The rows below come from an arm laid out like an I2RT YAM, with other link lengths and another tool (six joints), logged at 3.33 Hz.
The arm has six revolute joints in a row. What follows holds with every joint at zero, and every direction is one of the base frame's. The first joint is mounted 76.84 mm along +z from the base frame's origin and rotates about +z. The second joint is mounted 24.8 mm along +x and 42.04 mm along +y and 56.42 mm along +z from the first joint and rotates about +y. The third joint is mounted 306.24 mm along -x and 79.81 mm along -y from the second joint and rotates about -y. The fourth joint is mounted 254.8 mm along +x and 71.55 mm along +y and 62.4 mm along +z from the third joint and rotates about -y. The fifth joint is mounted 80.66 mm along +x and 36.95 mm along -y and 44.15 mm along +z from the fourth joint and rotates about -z. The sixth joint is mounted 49.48 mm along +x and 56.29 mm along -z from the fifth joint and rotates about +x. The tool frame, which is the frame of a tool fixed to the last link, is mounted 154 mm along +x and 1 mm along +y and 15 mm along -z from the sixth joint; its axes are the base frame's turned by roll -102, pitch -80.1 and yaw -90 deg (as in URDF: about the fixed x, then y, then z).
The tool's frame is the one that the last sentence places.
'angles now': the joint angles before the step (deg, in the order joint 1, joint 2, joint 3, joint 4, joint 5, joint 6). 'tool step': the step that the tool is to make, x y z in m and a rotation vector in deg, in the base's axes. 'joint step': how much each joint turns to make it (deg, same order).
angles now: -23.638 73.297 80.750 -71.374 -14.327 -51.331
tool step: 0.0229 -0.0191 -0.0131 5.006 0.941 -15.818
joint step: -0.001 4.058 -0.002 4.804 3.300 16.435
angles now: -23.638 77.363 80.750 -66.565 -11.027 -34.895
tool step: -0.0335 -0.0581 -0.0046 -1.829 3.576 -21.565
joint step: -6.650 0.002 -0.009 -1.038 9.550 11.995
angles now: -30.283 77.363 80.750 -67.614 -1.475 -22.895
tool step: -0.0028 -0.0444 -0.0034 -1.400 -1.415 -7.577
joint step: -6.400 2.095 -0.001 4.063 0.875 0.877
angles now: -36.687 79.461 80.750 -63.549 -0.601 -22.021
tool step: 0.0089 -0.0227 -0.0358 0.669 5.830 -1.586
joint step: -0.215 7.195 -0.006 2.131 3.257 -0.018
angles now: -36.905 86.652 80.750 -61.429 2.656 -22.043
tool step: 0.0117 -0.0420 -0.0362 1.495 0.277 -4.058
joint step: -4.487 7.450 -0.015 6.307 -1.073 -0.027
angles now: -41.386 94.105 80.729 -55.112 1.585 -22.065
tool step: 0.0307 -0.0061 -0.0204 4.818 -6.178 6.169
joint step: -2.802 4.293 -0.217 5.426 -10.537 -5.424
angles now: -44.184 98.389 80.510 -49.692 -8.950 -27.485
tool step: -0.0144 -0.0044 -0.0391 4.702 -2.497 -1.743
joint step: -4.667 1.222 -7.360 6.705 -5.767 -0.887
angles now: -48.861 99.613 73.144 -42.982 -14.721 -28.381
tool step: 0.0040 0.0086 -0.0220 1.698 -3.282 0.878
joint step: -0.673 0.074 -5.903 6.787 -3.911 -0.170
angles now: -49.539 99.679 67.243 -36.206 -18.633 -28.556
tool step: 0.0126 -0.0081 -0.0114 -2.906 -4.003 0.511
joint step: 0.006 0.100 -4.547 9.458 -1.264 0.006
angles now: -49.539 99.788 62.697 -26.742 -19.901 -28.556
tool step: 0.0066 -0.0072 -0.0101 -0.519 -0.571 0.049
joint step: -0.003 2.040 -0.238 3.042 -0.111 -0.003
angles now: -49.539 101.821 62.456 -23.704 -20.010 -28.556
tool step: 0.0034 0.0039 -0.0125 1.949 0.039 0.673
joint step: 0.066 2.147 -0.004 0.644 -1.377 0.001
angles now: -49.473 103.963 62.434 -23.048 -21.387 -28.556
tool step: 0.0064 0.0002 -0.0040 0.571 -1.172 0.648
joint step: 0.045 1.124 -0.015 1.467 -1.399 0.001
